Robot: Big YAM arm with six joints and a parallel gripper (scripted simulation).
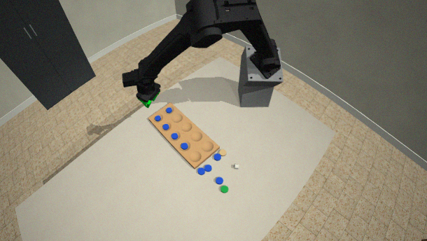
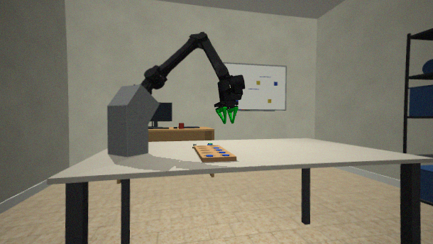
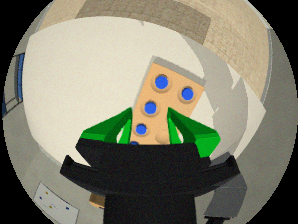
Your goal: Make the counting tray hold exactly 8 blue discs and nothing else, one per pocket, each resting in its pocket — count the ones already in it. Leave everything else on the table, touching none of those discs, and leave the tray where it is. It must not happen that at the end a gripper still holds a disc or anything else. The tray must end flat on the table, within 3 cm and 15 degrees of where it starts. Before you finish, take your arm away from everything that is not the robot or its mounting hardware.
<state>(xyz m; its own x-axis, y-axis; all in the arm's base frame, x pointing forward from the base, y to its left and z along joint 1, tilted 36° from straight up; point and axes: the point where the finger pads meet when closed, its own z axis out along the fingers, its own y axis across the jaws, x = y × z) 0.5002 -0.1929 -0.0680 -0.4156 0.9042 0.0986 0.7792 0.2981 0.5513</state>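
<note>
The green disc lies 10 cm behind my hand, 47 cm to the left of it and 17 cm below it. From my hand the other things lie so: wooden counting tray: 8 cm behind, 11 cm to the left, 16 cm below; tan disc: 19 cm behind, 31 cm to the left, 17 cm below; small white cube: 20 cm behind, 41 cm to the left, 16 cm below.
</note>
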